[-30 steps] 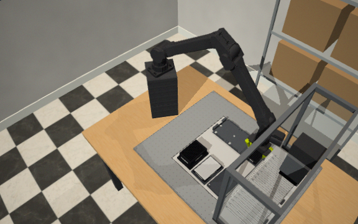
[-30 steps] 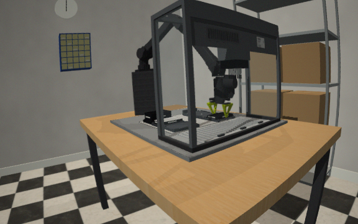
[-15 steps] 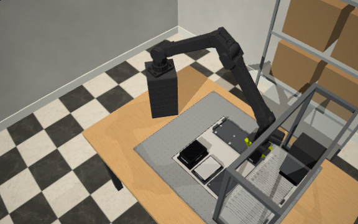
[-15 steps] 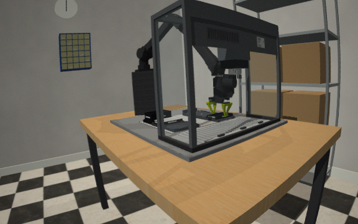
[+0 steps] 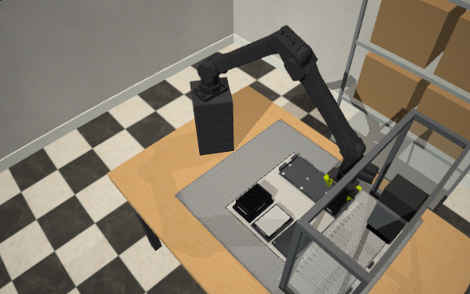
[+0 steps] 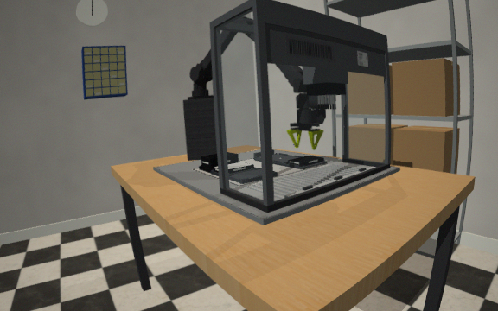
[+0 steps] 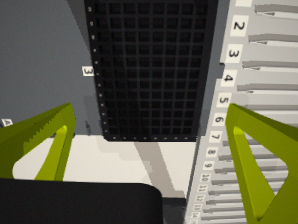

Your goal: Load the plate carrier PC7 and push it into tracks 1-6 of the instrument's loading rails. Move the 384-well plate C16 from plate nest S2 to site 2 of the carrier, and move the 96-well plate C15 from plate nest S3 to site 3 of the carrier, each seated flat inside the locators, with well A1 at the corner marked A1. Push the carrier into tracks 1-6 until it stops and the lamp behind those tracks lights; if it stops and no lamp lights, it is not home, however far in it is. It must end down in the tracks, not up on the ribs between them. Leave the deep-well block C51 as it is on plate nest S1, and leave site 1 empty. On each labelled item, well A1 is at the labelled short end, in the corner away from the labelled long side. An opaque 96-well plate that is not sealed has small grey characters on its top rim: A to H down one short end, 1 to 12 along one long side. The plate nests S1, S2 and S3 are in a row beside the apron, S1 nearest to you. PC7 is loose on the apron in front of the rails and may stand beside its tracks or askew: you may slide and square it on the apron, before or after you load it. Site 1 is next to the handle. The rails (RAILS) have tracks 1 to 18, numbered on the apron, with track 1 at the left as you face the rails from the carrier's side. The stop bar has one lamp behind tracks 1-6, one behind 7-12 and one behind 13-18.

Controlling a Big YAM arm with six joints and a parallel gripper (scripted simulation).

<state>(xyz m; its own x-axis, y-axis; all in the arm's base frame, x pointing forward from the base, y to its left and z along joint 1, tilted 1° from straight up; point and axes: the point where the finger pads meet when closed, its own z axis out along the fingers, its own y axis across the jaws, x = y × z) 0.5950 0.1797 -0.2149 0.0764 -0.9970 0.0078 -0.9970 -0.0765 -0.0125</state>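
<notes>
The black 96-well plate C15 lies 6 cm below my hand. The rest, counted from my hand: plate nest S2: 9 cm behind, 27 cm to the right, 7 cm below; plate nest S3: 2 cm ahead, 26 cm to the right, 7 cm below; dark grey carrier PC7: 10 cm behind, 1 cm to the right, 6 cm below.
</notes>
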